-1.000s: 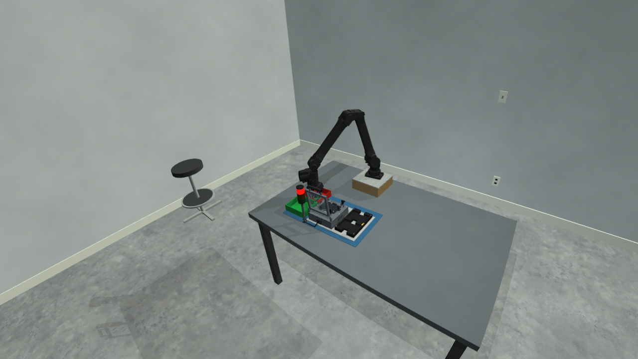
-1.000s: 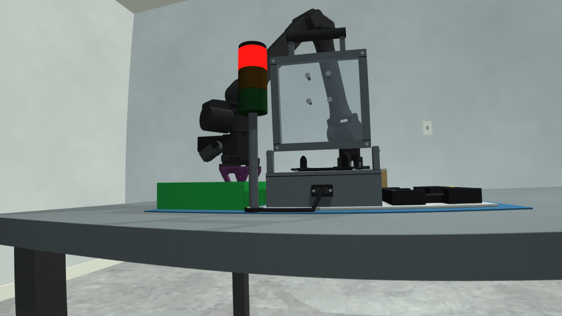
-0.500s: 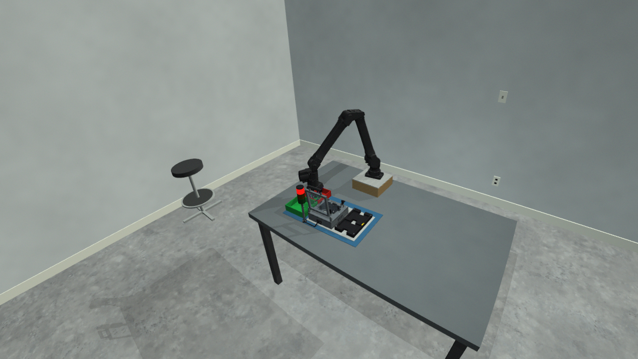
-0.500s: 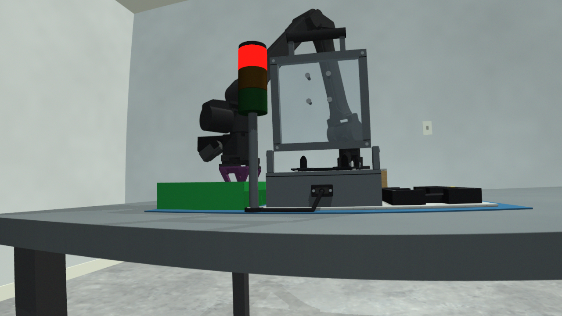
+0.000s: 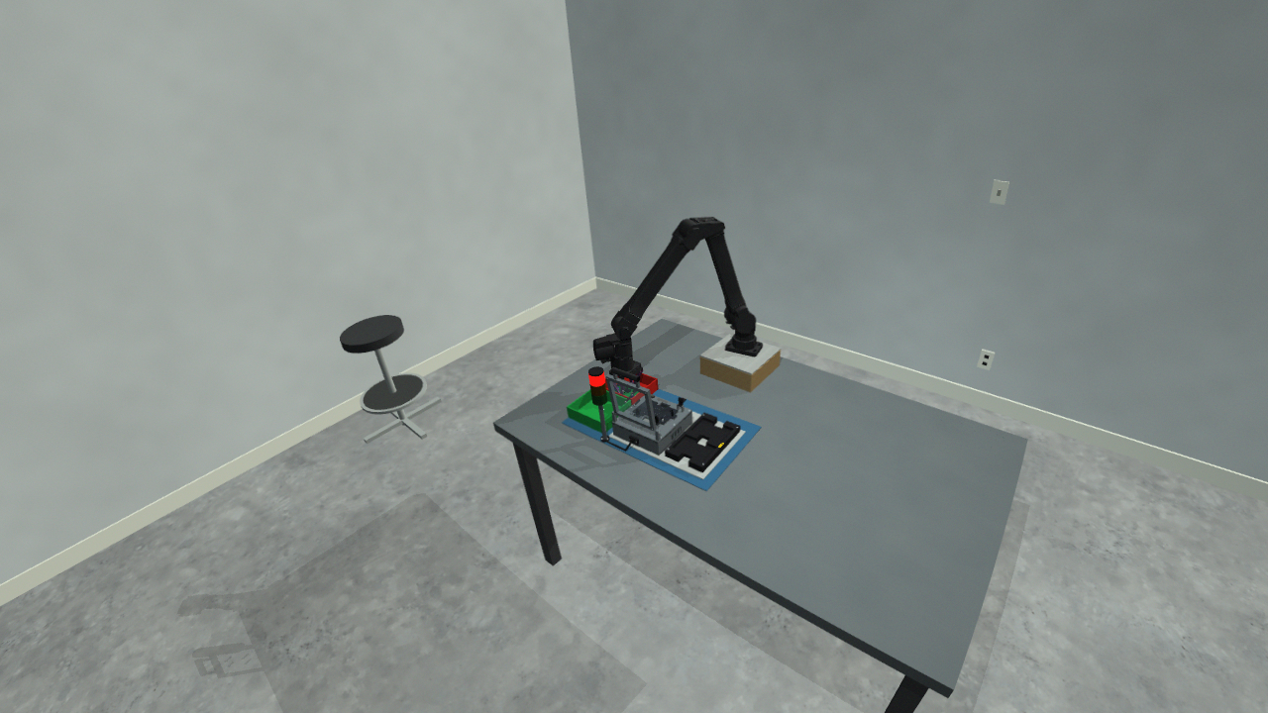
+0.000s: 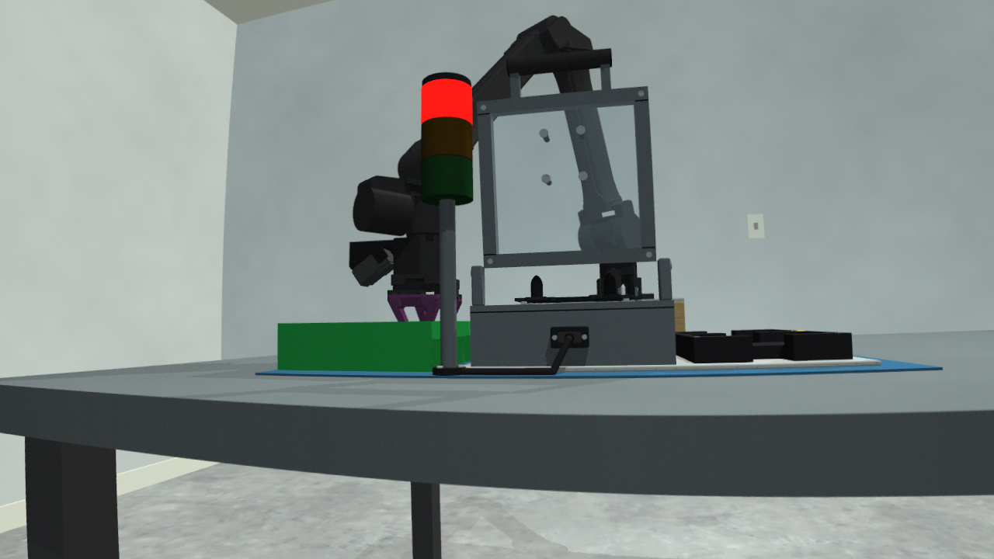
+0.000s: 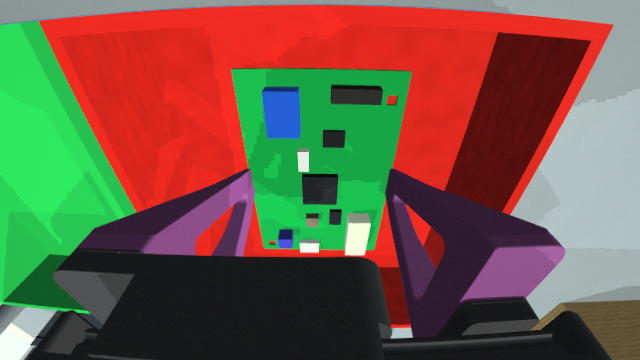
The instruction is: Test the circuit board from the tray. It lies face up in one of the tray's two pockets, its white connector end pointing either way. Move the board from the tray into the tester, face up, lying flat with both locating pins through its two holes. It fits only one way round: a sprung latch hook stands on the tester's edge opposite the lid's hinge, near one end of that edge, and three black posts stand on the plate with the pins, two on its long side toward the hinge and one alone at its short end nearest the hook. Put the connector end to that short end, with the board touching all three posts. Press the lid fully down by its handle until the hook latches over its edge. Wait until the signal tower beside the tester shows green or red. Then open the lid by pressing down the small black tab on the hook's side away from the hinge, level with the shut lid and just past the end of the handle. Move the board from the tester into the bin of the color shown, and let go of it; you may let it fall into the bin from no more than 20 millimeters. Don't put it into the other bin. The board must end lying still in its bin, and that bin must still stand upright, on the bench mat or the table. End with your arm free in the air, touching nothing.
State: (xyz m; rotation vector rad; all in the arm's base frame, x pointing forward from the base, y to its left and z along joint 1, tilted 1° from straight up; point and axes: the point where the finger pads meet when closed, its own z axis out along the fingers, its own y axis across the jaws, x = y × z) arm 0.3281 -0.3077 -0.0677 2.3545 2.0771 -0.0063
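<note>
Right now my hand is right at the red bin. Round my hand: green circuit board: right at my hand; then green bin: 15 cm ahead, 2 cm to the right; then black tester plate: 14 cm ahead, 19 cm to the left, 6 cm above.
</note>
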